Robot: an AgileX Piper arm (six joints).
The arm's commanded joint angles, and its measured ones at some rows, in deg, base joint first. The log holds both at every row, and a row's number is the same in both.
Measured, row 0:
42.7 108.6 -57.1 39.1 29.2 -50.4
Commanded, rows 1 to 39:
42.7 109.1 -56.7 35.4 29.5 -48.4
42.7 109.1 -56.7 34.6 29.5 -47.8
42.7 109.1 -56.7 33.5 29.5 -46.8
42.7 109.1 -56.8 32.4 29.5 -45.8
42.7 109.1 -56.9 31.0 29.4 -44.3
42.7 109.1 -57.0 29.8 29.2 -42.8
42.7 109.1 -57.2 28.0 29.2 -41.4
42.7 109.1 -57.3 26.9 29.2 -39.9
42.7 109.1 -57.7 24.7 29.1 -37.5
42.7 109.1 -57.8 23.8 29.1 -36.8
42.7 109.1 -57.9 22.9 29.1 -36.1
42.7 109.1 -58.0 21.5 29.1 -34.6
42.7 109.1 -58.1 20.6 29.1 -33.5
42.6 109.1 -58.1 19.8 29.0 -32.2
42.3 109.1 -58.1 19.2 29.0 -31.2
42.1 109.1 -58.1 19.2 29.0 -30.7
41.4 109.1 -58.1 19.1 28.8 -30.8
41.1 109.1 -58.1 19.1 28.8 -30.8
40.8 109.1 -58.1 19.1 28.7 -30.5
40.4 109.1 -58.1 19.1 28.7 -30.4
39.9 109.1 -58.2 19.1 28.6 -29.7
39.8 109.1 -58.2 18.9 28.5 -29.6
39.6 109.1 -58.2 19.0 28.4 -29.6
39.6 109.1 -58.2 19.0 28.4 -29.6
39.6 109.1 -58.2 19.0 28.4 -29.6
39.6 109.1 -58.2 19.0 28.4 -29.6
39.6 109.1 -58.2 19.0 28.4 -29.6
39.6 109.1 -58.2 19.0 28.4 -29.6
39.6 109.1 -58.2 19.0 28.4 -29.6
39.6 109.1 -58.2 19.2 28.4 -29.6
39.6 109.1 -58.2 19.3 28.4 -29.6
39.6 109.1 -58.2 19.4 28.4 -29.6
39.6 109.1 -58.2 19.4 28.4 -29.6
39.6 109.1 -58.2 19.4 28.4 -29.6
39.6 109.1 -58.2 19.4 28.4 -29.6
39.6 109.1 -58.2 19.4 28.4 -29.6
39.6 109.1 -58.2 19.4 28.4 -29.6
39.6 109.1 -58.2 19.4 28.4 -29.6
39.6 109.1 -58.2 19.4 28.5 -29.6
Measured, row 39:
40.4 108.6 -58.7 20.8 27.3 -30.0
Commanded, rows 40 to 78:
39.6 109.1 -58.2 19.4 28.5 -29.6
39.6 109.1 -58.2 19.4 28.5 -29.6
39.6 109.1 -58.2 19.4 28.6 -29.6
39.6 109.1 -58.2 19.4 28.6 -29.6
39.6 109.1 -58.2 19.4 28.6 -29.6
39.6 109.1 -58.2 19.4 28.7 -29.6
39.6 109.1 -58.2 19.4 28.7 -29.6
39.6 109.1 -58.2 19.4 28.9 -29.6
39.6 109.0 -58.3 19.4 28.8 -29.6
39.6 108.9 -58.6 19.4 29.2 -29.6
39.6 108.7 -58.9 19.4 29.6 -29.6
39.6 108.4 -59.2 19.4 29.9 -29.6
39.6 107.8 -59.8 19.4 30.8 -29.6
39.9 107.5 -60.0 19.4 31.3 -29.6
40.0 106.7 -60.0 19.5 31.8 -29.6
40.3 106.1 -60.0 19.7 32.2 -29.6
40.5 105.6 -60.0 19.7 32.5 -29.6
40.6 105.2 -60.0 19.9 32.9 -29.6
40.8 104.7 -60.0 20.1 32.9 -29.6
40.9 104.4 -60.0 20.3 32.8 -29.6
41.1 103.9 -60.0 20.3 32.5 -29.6
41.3 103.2 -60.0 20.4 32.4 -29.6
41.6 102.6 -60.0 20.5 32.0 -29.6
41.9 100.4 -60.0 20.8 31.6 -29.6
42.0 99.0 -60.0 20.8 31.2 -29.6
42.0 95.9 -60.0 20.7 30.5 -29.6
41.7 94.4 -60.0 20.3 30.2 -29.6
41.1 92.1 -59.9 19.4 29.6 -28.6
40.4 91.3 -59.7 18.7 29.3 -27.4
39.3 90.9 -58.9 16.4 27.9 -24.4
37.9 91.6 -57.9 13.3 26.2 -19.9
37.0 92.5 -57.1 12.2 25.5 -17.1
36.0 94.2 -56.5 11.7 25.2 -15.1
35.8 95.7 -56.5 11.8 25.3 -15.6
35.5 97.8 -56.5 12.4 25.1 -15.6
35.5 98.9 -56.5 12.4 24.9 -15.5
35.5 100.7 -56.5 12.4 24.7 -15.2
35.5 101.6 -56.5 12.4 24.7 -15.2
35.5 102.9 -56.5 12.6 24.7 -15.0
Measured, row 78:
35.9 99.7 -56.7 12.5 25.9 -15.7
